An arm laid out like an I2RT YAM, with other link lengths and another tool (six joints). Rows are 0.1 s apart.
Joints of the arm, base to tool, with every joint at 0 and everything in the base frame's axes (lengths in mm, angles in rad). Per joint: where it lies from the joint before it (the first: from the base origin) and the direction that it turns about. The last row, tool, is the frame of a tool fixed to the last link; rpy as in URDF.
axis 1: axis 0 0 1 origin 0 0 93.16
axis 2: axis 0 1 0 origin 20.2 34.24 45.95
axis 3: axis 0 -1 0 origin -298.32 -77.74 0
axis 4: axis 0 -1 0 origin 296.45 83.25 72.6
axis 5: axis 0 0 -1 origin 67.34 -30.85 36.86
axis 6: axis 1 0 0 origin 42.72 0 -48.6
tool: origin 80 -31 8 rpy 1.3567 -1.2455 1.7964
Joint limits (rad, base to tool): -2.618..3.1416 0..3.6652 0..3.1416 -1.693..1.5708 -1.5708..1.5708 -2.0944..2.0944
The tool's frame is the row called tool.
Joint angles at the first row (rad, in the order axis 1, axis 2, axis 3, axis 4, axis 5, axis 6):
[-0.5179, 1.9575, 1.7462, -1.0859, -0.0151, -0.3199]
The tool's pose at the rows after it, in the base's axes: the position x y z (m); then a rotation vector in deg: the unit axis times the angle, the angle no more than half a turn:
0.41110, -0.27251, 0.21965, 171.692, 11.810, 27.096
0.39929, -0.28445, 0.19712, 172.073, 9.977, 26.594
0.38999, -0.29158, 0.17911, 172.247, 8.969, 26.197
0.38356, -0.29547, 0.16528, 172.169, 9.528, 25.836
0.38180, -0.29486, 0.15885, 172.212, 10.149, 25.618
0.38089, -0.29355, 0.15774, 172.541, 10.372, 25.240
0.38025, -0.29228, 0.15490, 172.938, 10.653, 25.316
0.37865, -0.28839, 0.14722, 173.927, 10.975, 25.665
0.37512, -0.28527, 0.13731, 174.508, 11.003, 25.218
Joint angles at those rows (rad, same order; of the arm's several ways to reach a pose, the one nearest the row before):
[-0.5648, 1.9576, 1.6764, -1.0325, -0.0559, -0.3729]
[-0.6002, 1.9575, 1.6039, -0.9688, -0.0616, -0.3866]
[-0.6243, 1.9575, 1.5452, -0.9157, -0.0643, -0.3988]
[-0.6396, 1.9575, 1.4990, -0.8726, -0.0647, -0.4206]
[-0.6411, 1.9575, 1.4776, -0.8539, -0.0647, -0.4294]
[-0.6403, 1.9572, 1.4746, -0.8581, -0.0654, -0.4313]
[-0.6407, 1.9575, 1.4666, -0.8543, -0.0715, -0.4343]
[-0.6403, 1.9575, 1.4429, -0.8406, -0.0872, -0.4362]
[-0.6403, 1.9576, 1.4109, -0.8188, -0.0902, -0.4366]

